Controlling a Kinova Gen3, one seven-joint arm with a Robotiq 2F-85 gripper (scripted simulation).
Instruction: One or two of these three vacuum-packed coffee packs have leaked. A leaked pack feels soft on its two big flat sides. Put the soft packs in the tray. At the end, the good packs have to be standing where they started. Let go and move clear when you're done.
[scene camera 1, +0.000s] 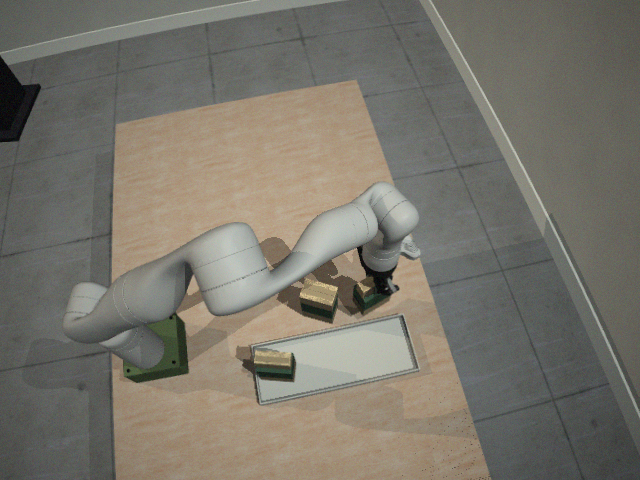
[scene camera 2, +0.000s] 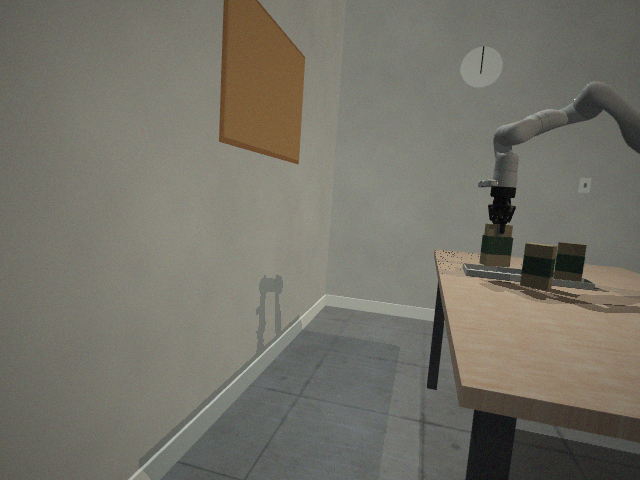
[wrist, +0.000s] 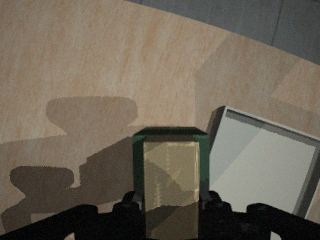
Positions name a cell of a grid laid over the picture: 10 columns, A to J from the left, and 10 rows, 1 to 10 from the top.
Scene:
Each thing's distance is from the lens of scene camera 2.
gripper (scene camera 2: H5): 141 cm
shallow grey tray (scene camera 2: H6): 147 cm

